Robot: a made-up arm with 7 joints.
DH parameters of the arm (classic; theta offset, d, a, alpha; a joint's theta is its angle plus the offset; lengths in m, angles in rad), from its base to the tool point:
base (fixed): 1.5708 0 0.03 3.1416
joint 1: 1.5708 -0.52 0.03 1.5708
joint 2: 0 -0.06 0 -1.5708
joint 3: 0 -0.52 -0.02 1.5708
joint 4: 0 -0.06 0.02 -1.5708
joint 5: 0 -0.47 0 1.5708
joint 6: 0 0 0.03 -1.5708
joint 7: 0.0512 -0.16 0 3.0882
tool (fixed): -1.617 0 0 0
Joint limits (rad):
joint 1: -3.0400..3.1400
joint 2: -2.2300..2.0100
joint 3: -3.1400..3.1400
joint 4: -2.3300..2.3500
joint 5: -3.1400..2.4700
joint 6: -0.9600..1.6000
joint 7: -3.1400..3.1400
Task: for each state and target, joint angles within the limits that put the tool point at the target. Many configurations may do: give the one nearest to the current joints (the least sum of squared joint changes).
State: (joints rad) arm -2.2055 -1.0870 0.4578 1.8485 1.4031 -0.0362 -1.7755
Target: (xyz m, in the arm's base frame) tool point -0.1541 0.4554 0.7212
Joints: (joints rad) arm -2.5457 -0.3464 0.3124 2.3147 1.3885 -0.0762 -1.7755
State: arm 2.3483 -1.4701 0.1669 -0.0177 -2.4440 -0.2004 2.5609
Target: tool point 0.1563 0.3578 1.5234
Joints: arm 2.3639 -0.7417 -0.0211 0.6756 -2.4637 -0.3075 2.5609
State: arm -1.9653 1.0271 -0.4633 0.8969 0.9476 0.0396 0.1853
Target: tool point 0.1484 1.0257 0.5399
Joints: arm -1.4677 0.9578 -0.2142 1.0117 0.9531 0.1317 0.1853
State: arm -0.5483 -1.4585 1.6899 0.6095 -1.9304 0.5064 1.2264
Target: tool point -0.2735 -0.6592 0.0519
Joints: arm -0.3871 -1.8704 2.1999 1.3483 -1.8221 0.5655 1.2264
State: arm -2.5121 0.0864 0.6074 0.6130 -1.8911 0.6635 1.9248
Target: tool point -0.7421 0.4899 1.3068
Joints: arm -2.7333 0.7882 0.5952 0.1112 -1.9070 -0.0484 1.9248
